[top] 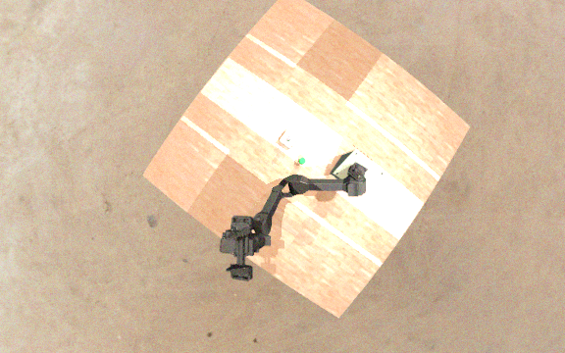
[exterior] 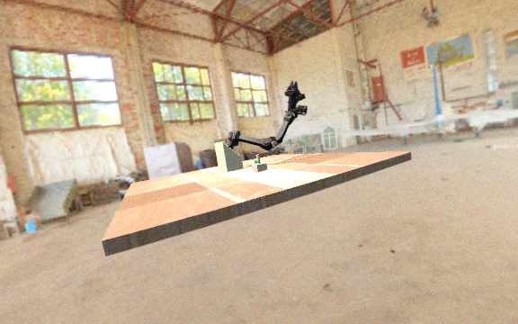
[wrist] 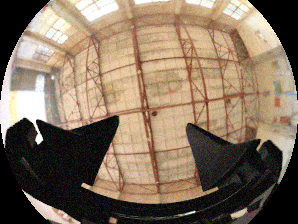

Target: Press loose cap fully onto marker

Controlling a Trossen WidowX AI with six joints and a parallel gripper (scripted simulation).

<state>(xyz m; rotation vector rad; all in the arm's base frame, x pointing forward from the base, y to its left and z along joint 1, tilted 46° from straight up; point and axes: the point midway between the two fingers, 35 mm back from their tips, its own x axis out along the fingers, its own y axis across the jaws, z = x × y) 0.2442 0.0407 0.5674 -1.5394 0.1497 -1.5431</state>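
Right now my gripper tip is 60 mm past the green marker cap, 350 mm to the left of it and 500 mm above it. The rest, counted from my gripper tip: holder block 50 mm ahead, 410 mm to the right, 510 mm below.
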